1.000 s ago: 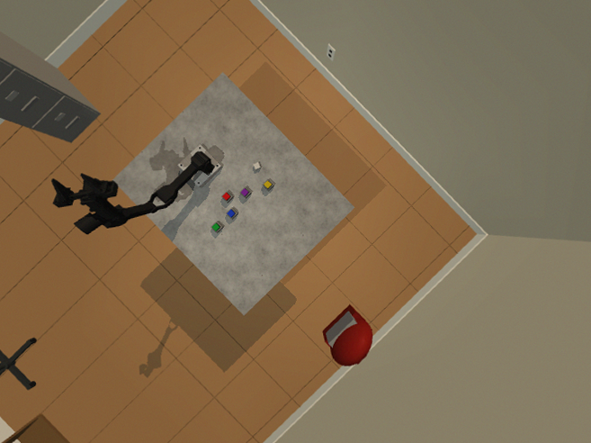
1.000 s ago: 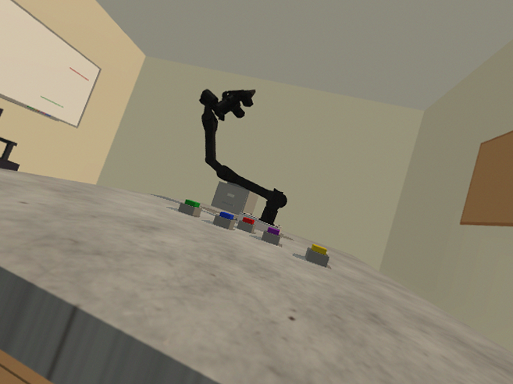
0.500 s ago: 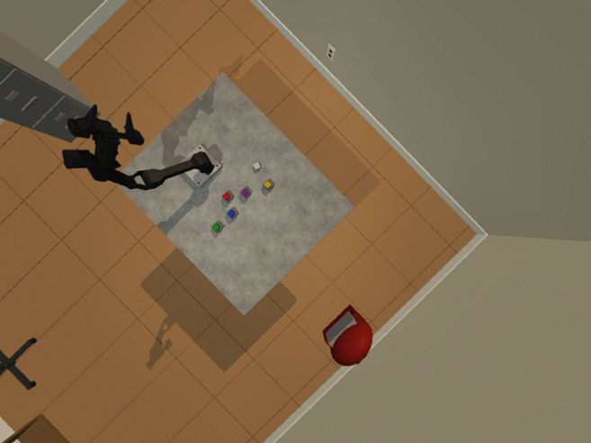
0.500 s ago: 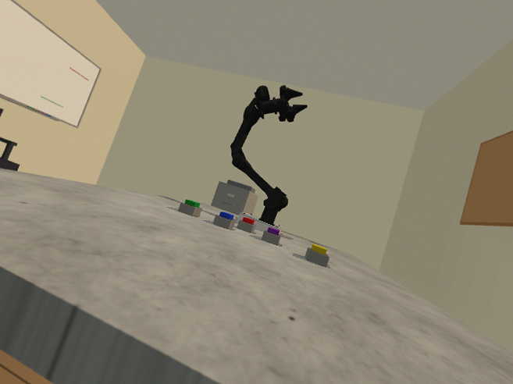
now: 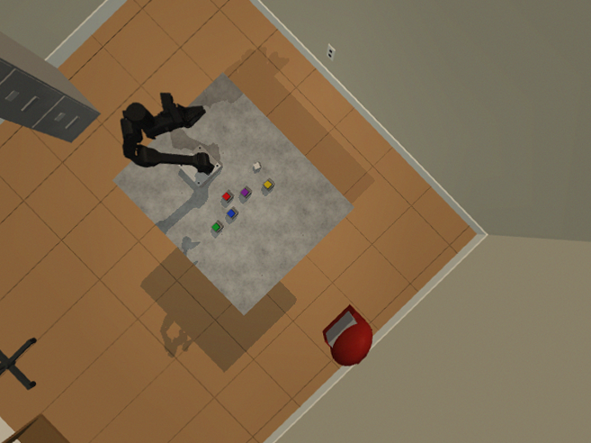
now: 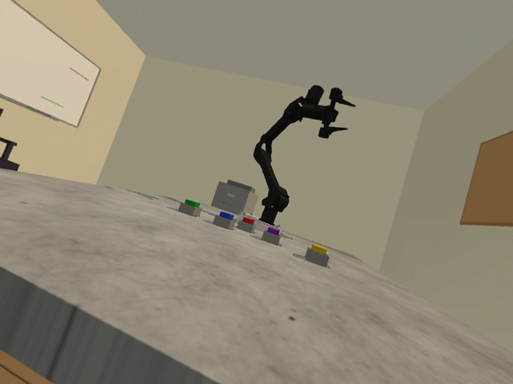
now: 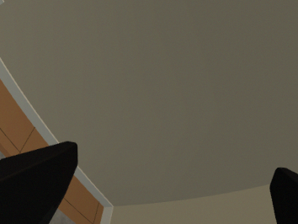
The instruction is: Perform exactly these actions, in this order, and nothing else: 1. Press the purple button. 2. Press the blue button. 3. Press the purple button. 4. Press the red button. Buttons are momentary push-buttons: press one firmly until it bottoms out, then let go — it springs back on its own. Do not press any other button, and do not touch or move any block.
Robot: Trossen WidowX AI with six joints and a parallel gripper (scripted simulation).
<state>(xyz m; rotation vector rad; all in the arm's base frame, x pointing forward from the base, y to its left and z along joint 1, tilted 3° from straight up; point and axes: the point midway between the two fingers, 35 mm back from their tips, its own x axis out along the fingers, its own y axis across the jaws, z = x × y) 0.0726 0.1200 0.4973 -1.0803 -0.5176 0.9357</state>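
My gripper tip is 490 mm above the purple button, 170 mm to the left of it and 160 mm short of it. Also, from my gripper tip: yellow button (490 mm below, 240 mm ahead, 60 mm to the right); then small white block (510 mm below, 130 mm ahead, 10 mm to the right); then red button (490 mm below, 250 mm to the right, 90 mm ahead).
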